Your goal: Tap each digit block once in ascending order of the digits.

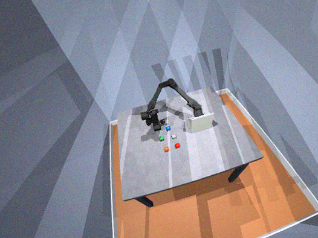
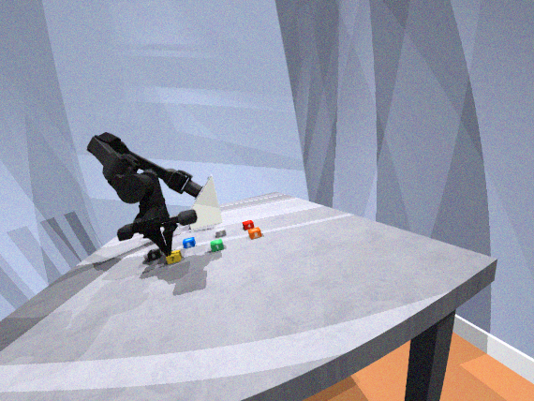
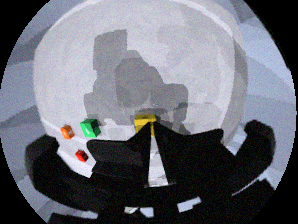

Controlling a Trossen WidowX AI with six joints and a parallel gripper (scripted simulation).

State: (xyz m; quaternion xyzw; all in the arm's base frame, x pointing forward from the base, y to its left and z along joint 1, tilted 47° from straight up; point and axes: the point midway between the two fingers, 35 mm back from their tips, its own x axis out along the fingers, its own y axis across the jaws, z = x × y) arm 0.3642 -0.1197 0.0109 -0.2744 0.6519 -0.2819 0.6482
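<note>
The yellow block is 10 mm behind my gripper tip, 10 mm to the left of it and 10 mm below it. Round my gripper tip: dark grey block (70 mm behind, 60 mm to the right, 10 mm below); blue block (90 mm behind, 40 mm to the left, 10 mm below); green block (10 mm behind, 130 mm to the left, 10 mm below).
</note>
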